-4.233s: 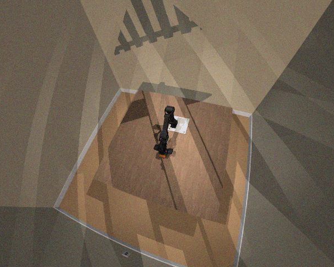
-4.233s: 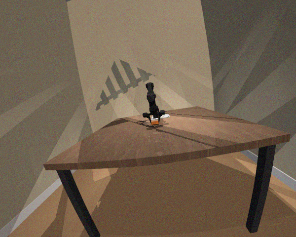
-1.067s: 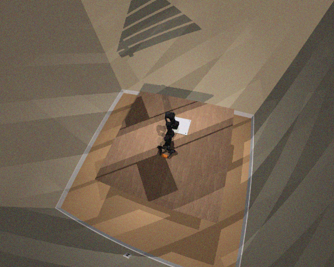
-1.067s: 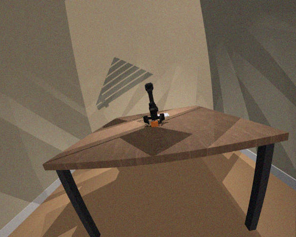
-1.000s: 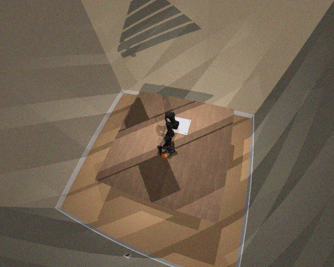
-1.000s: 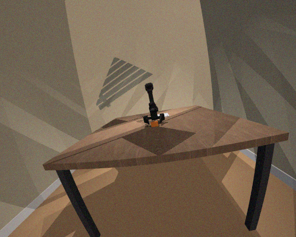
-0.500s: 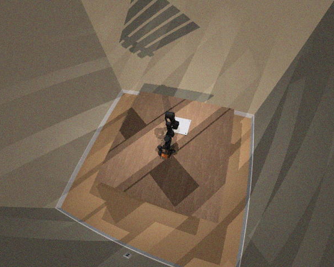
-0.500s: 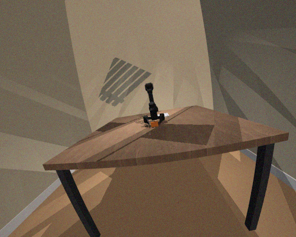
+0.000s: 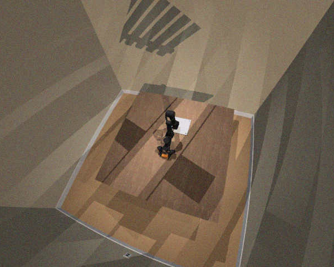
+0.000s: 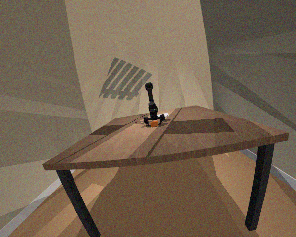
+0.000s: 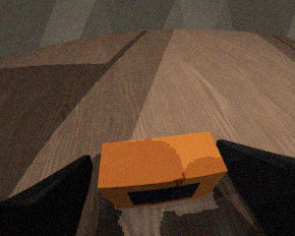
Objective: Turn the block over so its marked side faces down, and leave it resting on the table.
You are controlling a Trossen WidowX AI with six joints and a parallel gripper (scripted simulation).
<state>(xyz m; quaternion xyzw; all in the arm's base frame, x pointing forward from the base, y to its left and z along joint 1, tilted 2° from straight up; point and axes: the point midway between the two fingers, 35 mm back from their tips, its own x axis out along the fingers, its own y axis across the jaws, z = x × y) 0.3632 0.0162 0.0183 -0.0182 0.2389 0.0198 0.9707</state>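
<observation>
Right now my gripper tip is 2 cm past the orange block.
</observation>
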